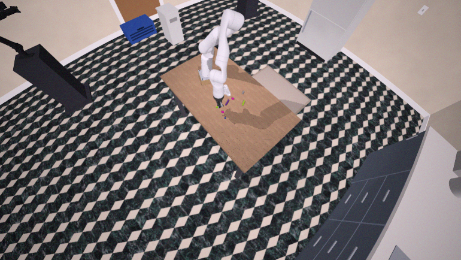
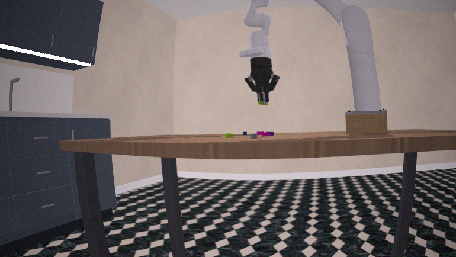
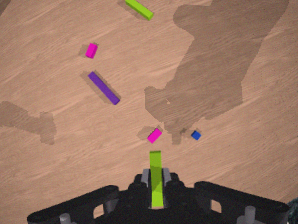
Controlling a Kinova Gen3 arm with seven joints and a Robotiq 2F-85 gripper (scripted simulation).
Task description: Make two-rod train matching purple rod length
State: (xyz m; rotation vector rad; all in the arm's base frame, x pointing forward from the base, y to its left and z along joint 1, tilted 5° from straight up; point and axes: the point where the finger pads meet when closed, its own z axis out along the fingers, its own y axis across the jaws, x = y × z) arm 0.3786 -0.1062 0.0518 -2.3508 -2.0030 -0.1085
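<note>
Now: the blue rod 11 cm below my hand, 6 cm ahead of it and 2 cm to the left of it. Also, from my hand: purple rod (11 cm to the left, 11 cm below, 5 cm behind); grey rod (29 cm to the left, 11 cm below, 7 cm behind).
</note>
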